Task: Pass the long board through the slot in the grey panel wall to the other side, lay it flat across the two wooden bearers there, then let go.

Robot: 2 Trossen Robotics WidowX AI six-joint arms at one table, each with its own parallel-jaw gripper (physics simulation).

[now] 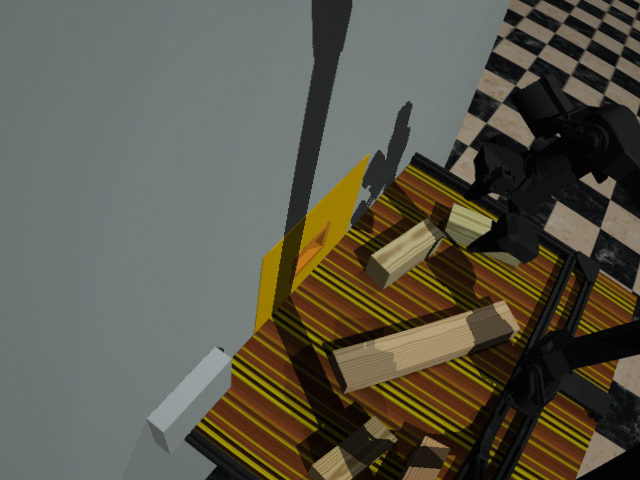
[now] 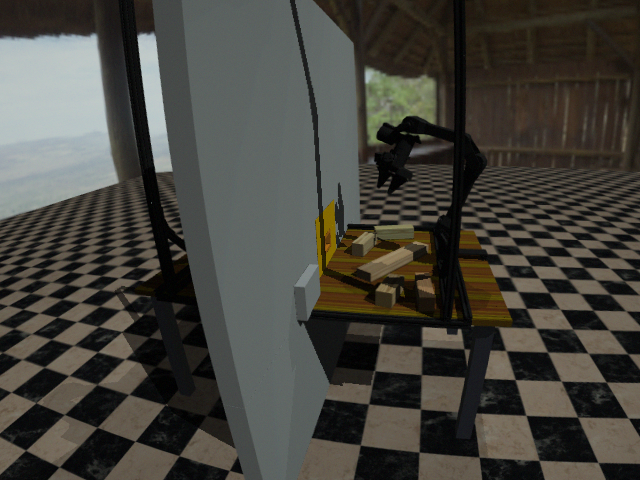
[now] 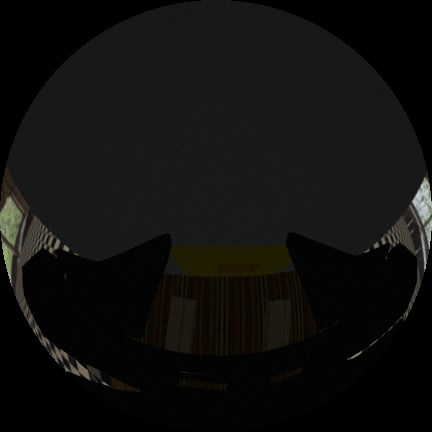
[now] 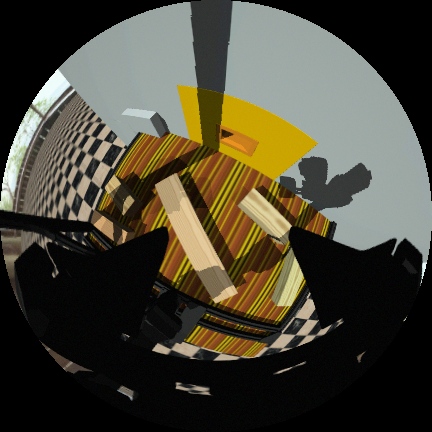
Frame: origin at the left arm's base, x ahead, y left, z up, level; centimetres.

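Where they show: left gripper, fingertip midpoint: [image 3: 230, 239]; right gripper, fingertip midpoint: [image 1: 467, 223] [image 2: 383, 191] [image 4: 230, 232]; right arm's base, link origin: [image 1: 526, 396] [image 4: 168, 300].
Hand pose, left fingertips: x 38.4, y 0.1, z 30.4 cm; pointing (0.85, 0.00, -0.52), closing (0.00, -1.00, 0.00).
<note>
After its pixels a point has its place.
The long board [image 1: 423, 346] @(x 71.7, y -3.5, z 1.3 cm) [image 2: 392, 261] @(x 71.8, y -6.7, z 1.3 cm) [image 4: 192, 235] @(x 71.8, y -2.0, z 1.3 cm) lies flat and slantwise on the striped table. A yellow plate [image 1: 341, 201] @(x 48.3, y 3.7, z 12.5 cm) [image 2: 331, 211] @(x 48.3, y 4.9, z 15.4 cm) [image 3: 200, 257] @(x 43.1, y 4.4, z 14.1 cm) [image 4: 280, 130] @(x 48.3, y 3.8, z 16.1 cm) surrounds the slot in the grey panel wall [image 1: 155, 155] @(x 48.3, y -34.4, z 49.6 cm) [image 2: 237, 155] @(x 48.2, y -63.7, z 45.1 cm) [image 3: 215, 125] @(x 43.3, y 1.2, z 36.7 cm) [image 4: 300, 75] @(x 48.3, y 2.2, z 27.9 cm). My right gripper [image 1: 468, 223] @(x 67.8, y 2.5, z 23.9 cm) [image 2: 385, 187] @(x 67.8, y 2.5, z 23.9 cm) [image 4: 230, 232] @(x 67.8, y 2.5, z 23.9 cm) is open and empty, above the table and apart from the board. My left gripper [image 3: 230, 239] @(x 38.4, y 0.1, z 30.4 cm) is open and empty on the wall's other side. Beyond its fingers, one bearer [image 3: 181, 325] @(x 27.9, y 10.1, z 1.9 cm) and the other bearer [image 3: 278, 325] @(x 26.7, y -14.7, z 1.9 cm) lie parallel on the dark striped table.
Around the board lie a short block [image 1: 405, 253] @(x 60.1, y 9.5, z 3.1 cm) [image 4: 265, 212] @(x 59.5, y 10.3, z 3.1 cm), a pale block [image 1: 467, 224] @(x 66.3, y 24.2, z 2.8 cm) [image 4: 287, 285] @(x 72.8, y 25.5, z 2.8 cm), another short block [image 1: 354, 454] @(x 72.5, y -26.2, z 2.8 cm) [image 4: 122, 195] @(x 72.2, y -23.6, z 2.8 cm) and a reddish block [image 1: 426, 457] @(x 81.5, y -20.4, z 2.5 cm) [image 4: 112, 227] @(x 81.3, y -22.5, z 2.5 cm). A grey block [image 1: 191, 397] @(x 50.8, y -35.2, z 8.1 cm) [image 2: 307, 291] @(x 51.2, y -39.5, z 5.7 cm) [image 4: 142, 117] @(x 51.2, y -30.1, z 7.8 cm) juts from the wall at the table's edge.
</note>
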